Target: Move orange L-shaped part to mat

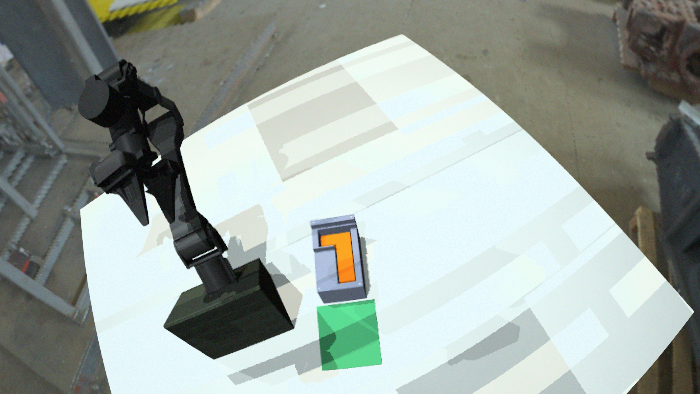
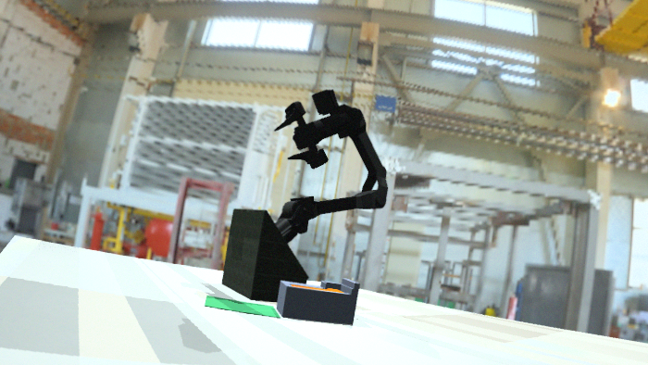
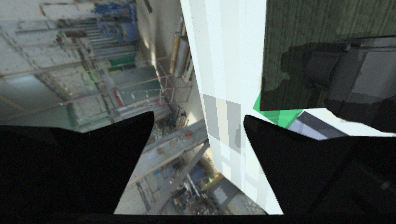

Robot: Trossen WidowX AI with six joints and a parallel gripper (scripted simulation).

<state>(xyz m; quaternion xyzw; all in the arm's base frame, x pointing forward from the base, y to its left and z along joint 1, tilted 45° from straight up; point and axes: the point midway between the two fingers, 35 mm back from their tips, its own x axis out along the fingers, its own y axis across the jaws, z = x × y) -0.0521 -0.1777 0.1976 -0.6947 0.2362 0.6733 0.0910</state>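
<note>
The orange L-shaped part is 35 cm below my gripper tip, 24 cm ahead of it and 1 cm to the right of it. The rest, counted from my gripper tip: green mat: 41 cm below, 15 cm to the right, 15 cm ahead.
</note>
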